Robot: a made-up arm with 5 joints. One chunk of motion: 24 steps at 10 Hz.
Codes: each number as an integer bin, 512 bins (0 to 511) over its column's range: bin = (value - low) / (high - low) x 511, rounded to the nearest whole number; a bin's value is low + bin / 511 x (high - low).
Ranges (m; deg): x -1..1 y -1..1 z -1..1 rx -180..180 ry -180..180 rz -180..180
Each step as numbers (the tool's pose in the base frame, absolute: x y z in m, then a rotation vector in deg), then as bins.
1 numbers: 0.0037 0.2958 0.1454 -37.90 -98.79 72.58
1 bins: 256 331 293 202 115 359
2 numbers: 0.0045 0.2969 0.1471 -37.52 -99.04 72.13
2 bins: 257 331 293 202 115 358
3 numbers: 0.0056 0.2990 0.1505 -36.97 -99.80 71.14
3 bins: 257 332 294 203 114 356
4 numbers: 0.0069 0.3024 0.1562 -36.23 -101.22 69.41
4 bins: 257 333 295 204 112 354
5 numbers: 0.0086 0.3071 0.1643 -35.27 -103.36 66.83
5 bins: 258 334 297 205 109 350
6 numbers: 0.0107 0.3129 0.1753 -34.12 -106.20 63.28
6 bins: 258 335 300 207 105 345
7 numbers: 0.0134 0.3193 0.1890 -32.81 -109.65 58.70
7 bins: 259 337 304 209 100 339
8 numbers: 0.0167 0.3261 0.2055 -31.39 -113.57 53.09
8 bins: 260 339 308 211 94 331
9 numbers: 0.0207 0.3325 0.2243 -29.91 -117.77 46.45
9 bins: 261 340 313 213 88 321
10 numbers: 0.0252 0.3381 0.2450 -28.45 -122.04 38.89
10 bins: 262 342 318 215 82 311
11 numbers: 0.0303 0.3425 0.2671 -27.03 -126.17 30.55
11 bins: 263 343 324 217 76 299
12 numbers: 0.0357 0.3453 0.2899 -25.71 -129.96 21.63
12 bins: 265 344 330 219 71 286
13 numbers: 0.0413 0.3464 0.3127 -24.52 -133.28 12.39
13 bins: 266 344 335 221 66 273
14 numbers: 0.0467 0.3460 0.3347 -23.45 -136.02 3.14
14 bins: 267 344 341 222 62 260
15 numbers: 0.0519 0.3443 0.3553 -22.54 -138.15 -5.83
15 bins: 269 343 346 224 59 247
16 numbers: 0.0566 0.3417 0.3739 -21.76 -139.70 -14.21
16 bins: 270 343 351 225 57 235
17 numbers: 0.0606 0.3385 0.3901 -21.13 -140.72 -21.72
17 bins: 271 342 355 226 56 225
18 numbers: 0.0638 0.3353 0.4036 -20.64 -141.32 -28.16
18 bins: 272 341 359 226 55 216
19 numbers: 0.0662 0.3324 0.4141 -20.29 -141.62 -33.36
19 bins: 272 340 361 227 54 208
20 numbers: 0.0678 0.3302 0.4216 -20.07 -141.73 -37.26
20 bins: 273 340 363 227 54 203
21 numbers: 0.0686 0.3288 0.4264 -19.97 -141.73 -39.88
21 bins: 273 340 364 227 54 199
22 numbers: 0.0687 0.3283 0.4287 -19.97 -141.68 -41.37
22 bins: 273 339 365 227 54 197
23 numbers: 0.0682 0.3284 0.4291 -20.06 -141.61 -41.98
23 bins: 273 339 365 227 54 196
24 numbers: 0.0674 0.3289 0.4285 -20.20 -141.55 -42.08
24 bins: 273 340 365 227 55 196
